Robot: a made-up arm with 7 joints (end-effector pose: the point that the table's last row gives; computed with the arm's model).
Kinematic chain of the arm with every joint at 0, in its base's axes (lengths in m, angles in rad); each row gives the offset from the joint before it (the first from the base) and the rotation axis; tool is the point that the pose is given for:
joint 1: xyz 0 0 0.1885 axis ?
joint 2: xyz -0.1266 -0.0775 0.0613 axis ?
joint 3: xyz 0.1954 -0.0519 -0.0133 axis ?
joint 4: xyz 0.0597 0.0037 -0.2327 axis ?
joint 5: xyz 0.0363 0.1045 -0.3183 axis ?
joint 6: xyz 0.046 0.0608 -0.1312 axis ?
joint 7: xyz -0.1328 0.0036 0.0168 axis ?
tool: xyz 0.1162 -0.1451 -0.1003
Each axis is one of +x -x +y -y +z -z.
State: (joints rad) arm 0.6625 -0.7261 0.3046 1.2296 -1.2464 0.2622 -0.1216
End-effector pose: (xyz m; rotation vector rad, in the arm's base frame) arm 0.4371 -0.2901 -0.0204 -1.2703 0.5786 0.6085
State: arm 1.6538 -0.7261 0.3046 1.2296 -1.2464 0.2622 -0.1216
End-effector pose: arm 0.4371 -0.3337 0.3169 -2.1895 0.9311 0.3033
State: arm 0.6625 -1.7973 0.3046 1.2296 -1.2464 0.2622 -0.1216
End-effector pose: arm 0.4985 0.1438 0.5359 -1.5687 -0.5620 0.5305
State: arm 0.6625 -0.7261 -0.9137 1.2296 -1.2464 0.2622 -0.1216
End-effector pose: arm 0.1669 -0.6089 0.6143 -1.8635 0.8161 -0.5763
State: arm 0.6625 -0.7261 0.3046 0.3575 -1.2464 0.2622 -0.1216
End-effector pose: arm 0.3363 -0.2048 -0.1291 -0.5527 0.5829 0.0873
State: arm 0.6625 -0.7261 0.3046 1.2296 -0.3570 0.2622 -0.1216
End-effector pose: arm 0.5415 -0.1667 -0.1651 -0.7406 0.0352 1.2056
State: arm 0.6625 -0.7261 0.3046 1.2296 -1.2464 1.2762 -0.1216
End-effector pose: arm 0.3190 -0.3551 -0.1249 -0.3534 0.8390 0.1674
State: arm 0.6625 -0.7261 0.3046 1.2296 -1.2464 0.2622 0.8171
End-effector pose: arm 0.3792 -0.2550 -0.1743 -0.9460 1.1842 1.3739
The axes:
joint 1: -x
joint 2: +y
joint 3: +x
joint 4: +z
joint 5: -y
joint 6: +x
joint 7: +z

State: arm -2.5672 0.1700 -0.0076 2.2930 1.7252 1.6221 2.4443
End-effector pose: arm -0.1545 0.5749 0.5285 1.1777 0.1471 1.4483
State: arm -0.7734 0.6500 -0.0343 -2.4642 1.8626 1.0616 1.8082
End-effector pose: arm -0.1226 0.1066 -0.5336 -0.8732 0.2527 1.1615
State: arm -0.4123 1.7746 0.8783 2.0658 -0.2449 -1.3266 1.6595
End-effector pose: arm -0.7197 0.4328 0.4158 0.3260 -1.1085 2.3994
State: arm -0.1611 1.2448 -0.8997 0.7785 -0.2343 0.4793 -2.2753
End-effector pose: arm -0.5416 -0.6824 0.0936 -1.6225 0.7027 -0.7713
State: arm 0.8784 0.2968 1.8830 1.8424 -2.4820 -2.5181 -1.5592
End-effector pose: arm -0.0544 0.3805 0.2262 -0.6946 -1.9039 1.7366
